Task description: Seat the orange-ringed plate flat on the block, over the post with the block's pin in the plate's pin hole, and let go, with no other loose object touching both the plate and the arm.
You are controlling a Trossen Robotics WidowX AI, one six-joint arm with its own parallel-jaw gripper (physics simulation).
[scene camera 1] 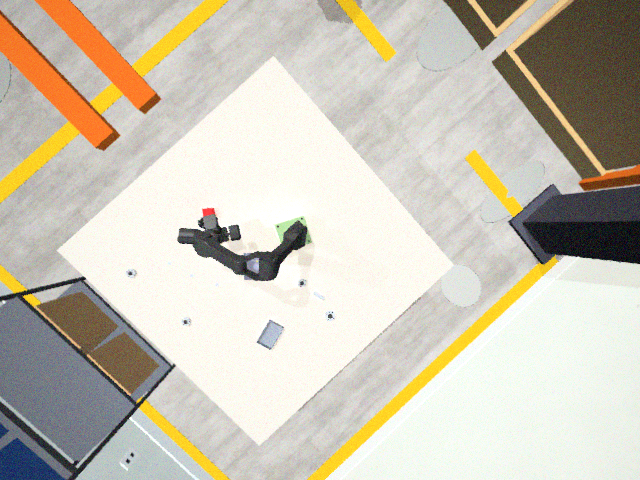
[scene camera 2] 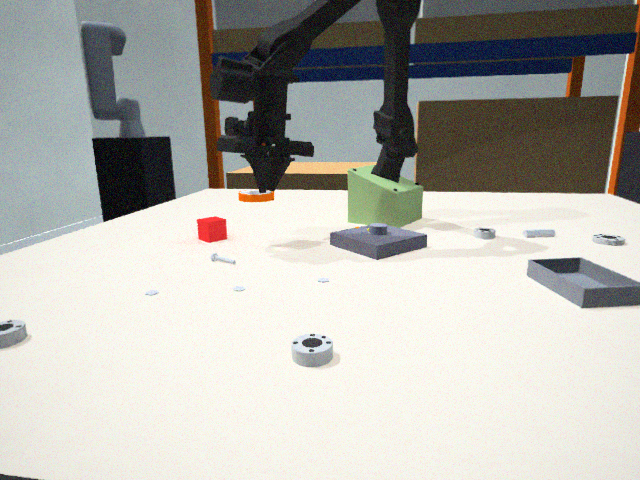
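Pixels of known places: gripper, fingertip midpoint: (scene camera 2: 266, 194); arm's base at its link origin: (scene camera 1: 297, 229) (scene camera 2: 385, 174).
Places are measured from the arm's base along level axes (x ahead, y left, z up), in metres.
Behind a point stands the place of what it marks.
The orange-ringed plate (scene camera 2: 255, 196) @[y -0.199, x 0.316, z -0.006 m] is held off the table, roughly level, at the fingertips of my gripper (scene camera 2: 265, 190) @[y -0.198, x 0.265, z -0.010 m]. The gripper points down and is shut on the plate near its right side in the scene camera 2 view. The arm hides the plate in the scene camera 1 view. The dark grey block (scene camera 2: 356, 245) (scene camera 1: 248, 276) lies flat on the table, to the right of the plate and lower in the scene camera 2 view. Its round post (scene camera 2: 378, 229) @[y 0.011, x 0.268, z -0.068 m] stands bare on top. A tiny yellow spot beside the post may be the pin. The arm partly covers the block from above.
A red cube (scene camera 1: 208, 212) @[y -0.315, x 0.250, z -0.063 m] (scene camera 2: 211, 228) @[y -0.307, x 0.276, z -0.076 m] and a bolt (scene camera 2: 223, 258) @[y -0.228, x 0.400, z -0.095 m] lie left of the block in the scene camera 2 view. The green arm base (scene camera 1: 283, 230) @[y -0.037, x 0.047, z 0.005 m] (scene camera 2: 382, 201) @[y 0.002, x 0.095, z -0.047 m] stands behind it. A grey tray (scene camera 1: 270, 334) @[y 0.295, x 0.427, z -0.101 m] (scene camera 2: 610, 296) @[y 0.306, x 0.483, z -0.089 m] and several grey ring parts lie around.
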